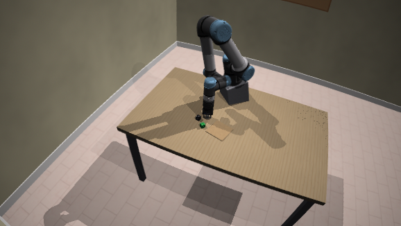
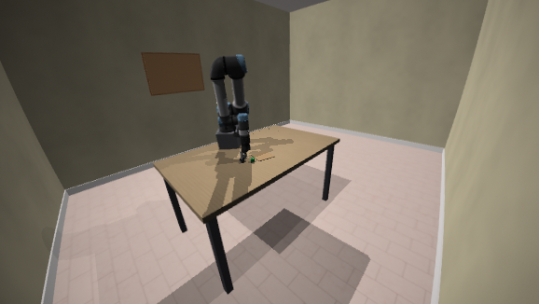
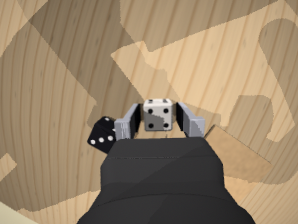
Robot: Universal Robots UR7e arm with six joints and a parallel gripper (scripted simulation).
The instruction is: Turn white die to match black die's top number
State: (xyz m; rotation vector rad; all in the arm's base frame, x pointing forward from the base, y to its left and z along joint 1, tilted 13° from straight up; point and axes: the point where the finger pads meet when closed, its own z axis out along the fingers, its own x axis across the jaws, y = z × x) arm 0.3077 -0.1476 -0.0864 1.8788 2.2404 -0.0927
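Now: hand 10 mm above the white die. From my hand the other things lie so: tan mat 110 mm to the left, 100 mm ahead, 20 mm below; then green die 100 mm ahead, 10 mm to the right, 10 mm below; then black die 60 mm to the right, 30 mm ahead, 10 mm below.
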